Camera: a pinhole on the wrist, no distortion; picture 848 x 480 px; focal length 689.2 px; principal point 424.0 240.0 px. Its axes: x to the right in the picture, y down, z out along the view. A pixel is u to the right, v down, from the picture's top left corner.
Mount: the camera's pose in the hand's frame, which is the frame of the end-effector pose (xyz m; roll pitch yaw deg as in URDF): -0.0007 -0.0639 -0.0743 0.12 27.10 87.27
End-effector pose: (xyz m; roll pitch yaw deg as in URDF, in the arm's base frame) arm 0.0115 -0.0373 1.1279 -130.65 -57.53 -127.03
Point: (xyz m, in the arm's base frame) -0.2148 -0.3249 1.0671
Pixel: 700.3 23.7
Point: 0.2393 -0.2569 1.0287
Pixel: outside the picture
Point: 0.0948 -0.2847 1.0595
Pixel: 182.1 199.4
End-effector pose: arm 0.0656 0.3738 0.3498 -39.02 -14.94 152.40
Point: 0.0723 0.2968 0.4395
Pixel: 280.3 308.6
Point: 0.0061 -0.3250 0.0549
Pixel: outside the picture
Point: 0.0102 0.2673 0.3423
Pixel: 690.1 272.7
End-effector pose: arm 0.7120 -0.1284 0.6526 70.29 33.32 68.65
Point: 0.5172 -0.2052 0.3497
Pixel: behind the camera
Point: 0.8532 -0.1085 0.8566
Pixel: 575.8 373.1
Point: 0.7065 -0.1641 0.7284
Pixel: outside the picture
